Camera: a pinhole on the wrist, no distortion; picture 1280 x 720 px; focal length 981.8 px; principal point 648.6 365.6 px. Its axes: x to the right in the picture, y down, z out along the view. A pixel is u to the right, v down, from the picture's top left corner.
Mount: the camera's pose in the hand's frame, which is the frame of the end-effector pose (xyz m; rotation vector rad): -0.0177 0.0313 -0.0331 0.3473 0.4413 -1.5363
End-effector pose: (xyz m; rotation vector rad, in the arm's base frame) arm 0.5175 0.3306 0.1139 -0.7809 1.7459 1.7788
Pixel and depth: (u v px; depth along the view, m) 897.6 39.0 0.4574
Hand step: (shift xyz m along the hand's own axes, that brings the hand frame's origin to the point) -0.1455 -0.2926 0.3198
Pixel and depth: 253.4 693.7 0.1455
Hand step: 0.0401 0.0131 0.1195
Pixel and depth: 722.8 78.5 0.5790
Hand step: -0.1545 -0.2881 0.4620
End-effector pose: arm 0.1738 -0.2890 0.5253 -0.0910 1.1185 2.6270
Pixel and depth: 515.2 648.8 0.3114
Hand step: 0.0904 -0.0805 0.2544
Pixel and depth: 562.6 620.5 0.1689
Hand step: 0.0359 -0.0365 0.1192
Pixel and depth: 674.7 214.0 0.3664
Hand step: -0.0535 -0.1544 0.2859
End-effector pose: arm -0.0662 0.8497 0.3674 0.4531 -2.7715 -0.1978
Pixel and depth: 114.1 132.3 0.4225
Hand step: -0.0900 0.0281 0.4530
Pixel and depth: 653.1 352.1 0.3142
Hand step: -0.0042 -0.1214 0.2412
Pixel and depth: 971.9 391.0 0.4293
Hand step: 0.0154 -0.2992 0.2736
